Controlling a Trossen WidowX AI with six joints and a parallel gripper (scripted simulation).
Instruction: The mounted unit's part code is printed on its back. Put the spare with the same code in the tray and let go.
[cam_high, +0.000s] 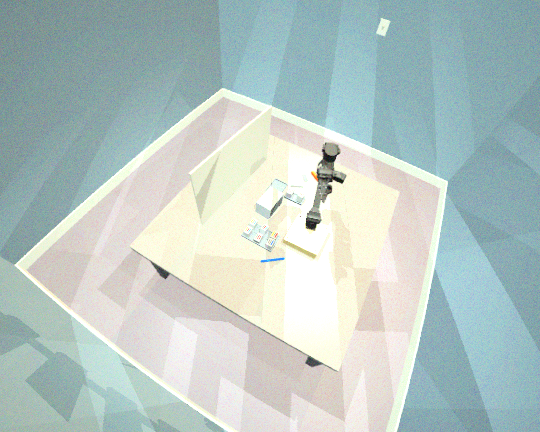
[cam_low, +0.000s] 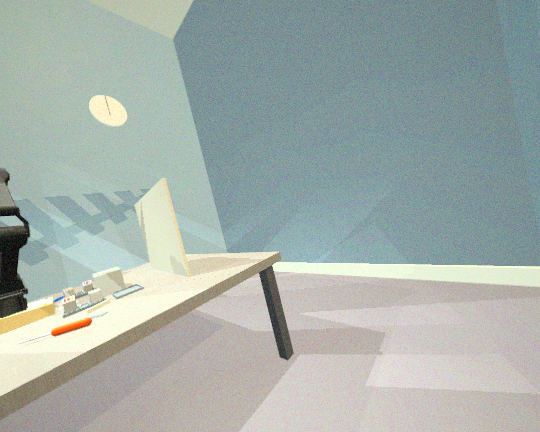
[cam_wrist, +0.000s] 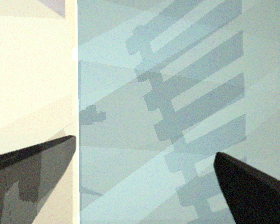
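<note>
Right now my gripper tip is 28 cm short of the white mounted unit, 22 cm to the left of it and 45 cm above it. From my gripper tip the other things lie so: beige panel 52 cm ahead, 30 cm to the right, 27 cm below; blue pen 15 cm ahead, 11 cm to the left, 49 cm below.
</note>
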